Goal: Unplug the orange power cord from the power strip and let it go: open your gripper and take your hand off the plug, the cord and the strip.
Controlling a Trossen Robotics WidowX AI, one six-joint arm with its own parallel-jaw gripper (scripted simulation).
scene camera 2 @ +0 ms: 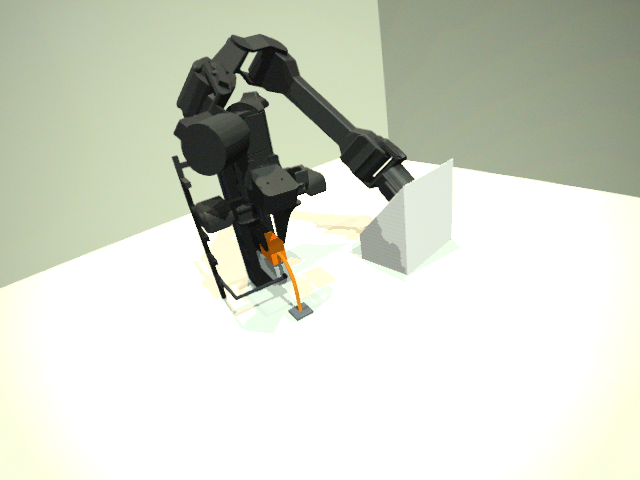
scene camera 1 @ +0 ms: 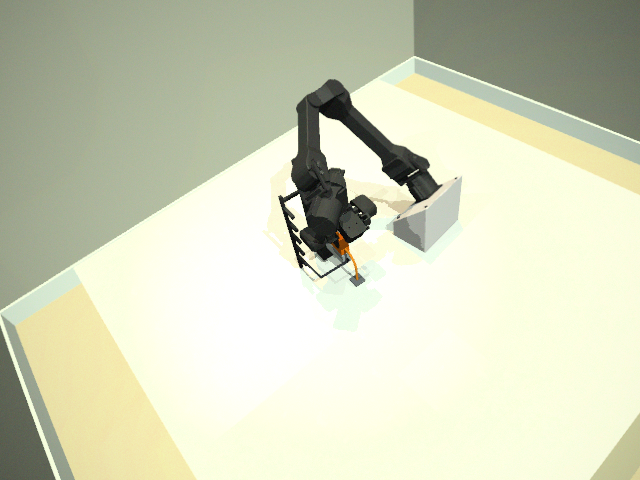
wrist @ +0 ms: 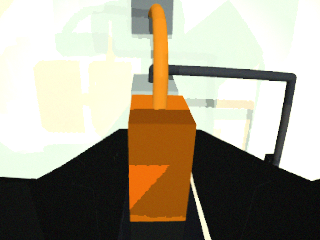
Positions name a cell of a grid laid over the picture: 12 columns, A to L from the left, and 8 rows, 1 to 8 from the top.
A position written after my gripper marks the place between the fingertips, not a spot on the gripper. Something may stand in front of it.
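Looking through scene camera 2, I find my gripper (scene camera 2: F5). Scene camera 1 gives me the gripper (scene camera 1: G5) too, and in the wrist view I see it once more (wrist: F5).
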